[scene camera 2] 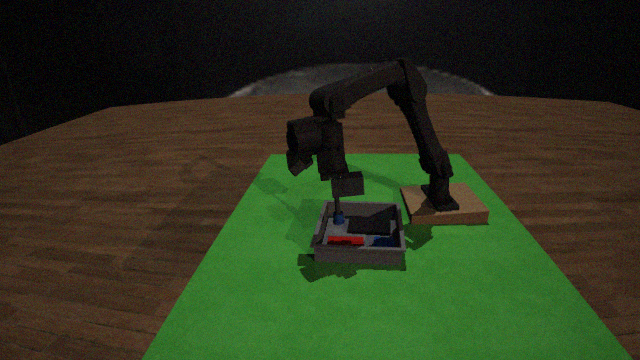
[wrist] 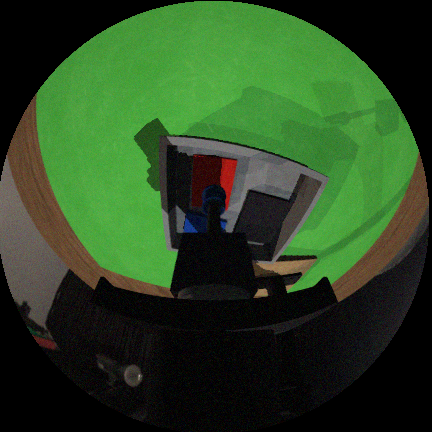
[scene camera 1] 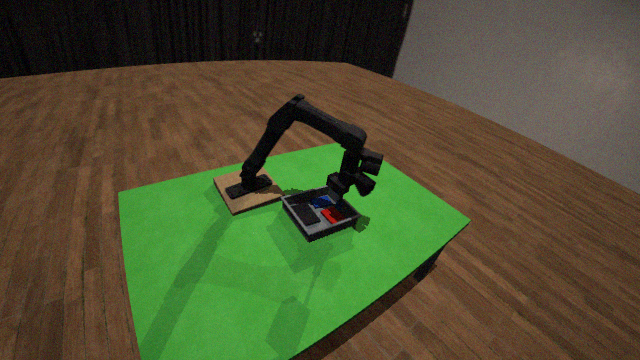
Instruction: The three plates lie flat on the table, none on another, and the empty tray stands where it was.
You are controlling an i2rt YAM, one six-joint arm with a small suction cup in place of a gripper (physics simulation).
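Where they show: hand, its tool point: [scene camera 2: 338, 222] [wrist: 213, 195] [scene camera 1: 338, 207]; arm's base, origin of its link: [scene camera 2: 438, 197] [wrist: 273, 280] [scene camera 1: 249, 186].
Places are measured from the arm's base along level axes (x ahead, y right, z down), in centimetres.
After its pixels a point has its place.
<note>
A grey tray [scene camera 1: 334, 228] {x 37.9, y -15.1, z 0.6 cm} [scene camera 2: 358, 257] {x 29.1, y -28.1, z 1.0 cm} [wrist: 241, 147] {x 38.8, y -17.2, z -2.1 cm} stands on the green mat [scene camera 1: 223, 268] {x 30.5, y 26.4, z 2.9 cm} [scene camera 2: 358, 313] {x 30.6, y -44.7, z 2.9 cm} [wrist: 160, 80] {x 49.6, y -28.7, z 2.9 cm}. Three plates lie inside it. These are a red plate [scene camera 1: 332, 215] {x 31.4, y -20.4, z 1.6 cm} [scene camera 2: 345, 241] {x 31.7, y -20.0, z 1.6 cm} [wrist: 211, 173] {x 33.7, y -21.0, z 1.6 cm}, a blue plate [scene camera 1: 322, 201] {x 22.5, y -22.9, z 1.7 cm} [scene camera 2: 383, 241] {x 21.7, y -20.7, z 1.7 cm} [wrist: 191, 225] {x 22.3, y -25.2, z 1.7 cm} and a dark plate [scene camera 1: 306, 213] {x 24.8, y -12.2, z 1.7 cm} [scene camera 2: 371, 221] {x 23.5, y -10.2, z 1.6 cm} [wrist: 261, 213] {x 26.3, y -11.5, z 1.7 cm}. My suction cup [scene camera 2: 338, 218] [wrist: 213, 196] hangs a little above the tray, over the near end of the red plate next to the blue one. It holds nothing. In scene camera 1 the wrist hides the cup.
The arm's base stands on a small wooden board [scene camera 1: 237, 203] {x 6.4, y 8.8, z 0.9 cm} [scene camera 2: 469, 210] {x -5.9, y -11.3, z -1.0 cm} just behind the tray. The green mat covers a low table on a wooden floor, with its edges to the left, right and front.
</note>
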